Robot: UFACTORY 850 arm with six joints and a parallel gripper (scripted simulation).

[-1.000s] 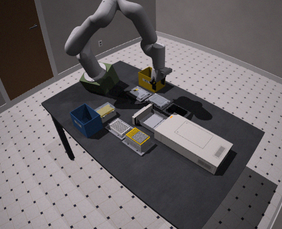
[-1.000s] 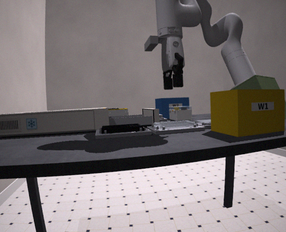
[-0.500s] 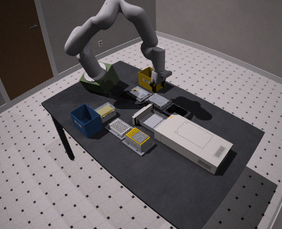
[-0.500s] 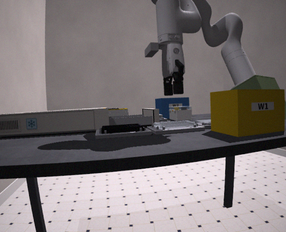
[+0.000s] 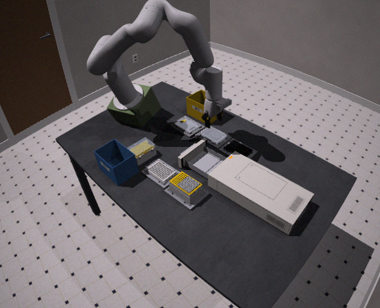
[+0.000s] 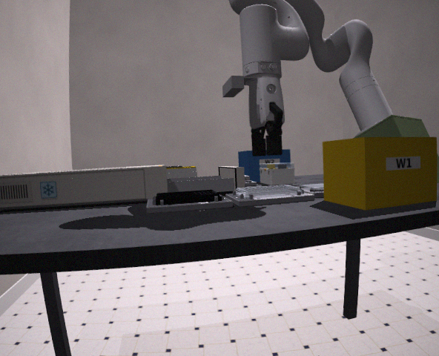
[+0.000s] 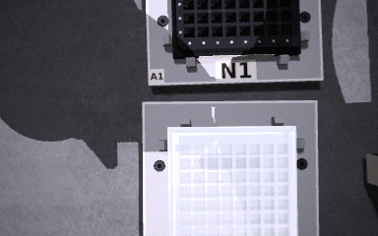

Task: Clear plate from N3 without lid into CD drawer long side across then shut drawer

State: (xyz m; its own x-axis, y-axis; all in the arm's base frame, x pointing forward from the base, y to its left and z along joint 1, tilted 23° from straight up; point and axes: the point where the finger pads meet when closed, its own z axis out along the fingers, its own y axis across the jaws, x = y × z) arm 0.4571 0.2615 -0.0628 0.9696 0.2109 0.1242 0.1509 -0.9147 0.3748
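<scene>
Right now the clear plate is 90 mm below my hand. The rest, counted from my hand: n3 label (90 mm below, 70 mm behind, 10 mm to the right); pale flat piece (170 mm behind, 90 mm below, 50 mm to the right); black plate (170 mm ahead, 90 mm below, 20 mm to the left).
</scene>
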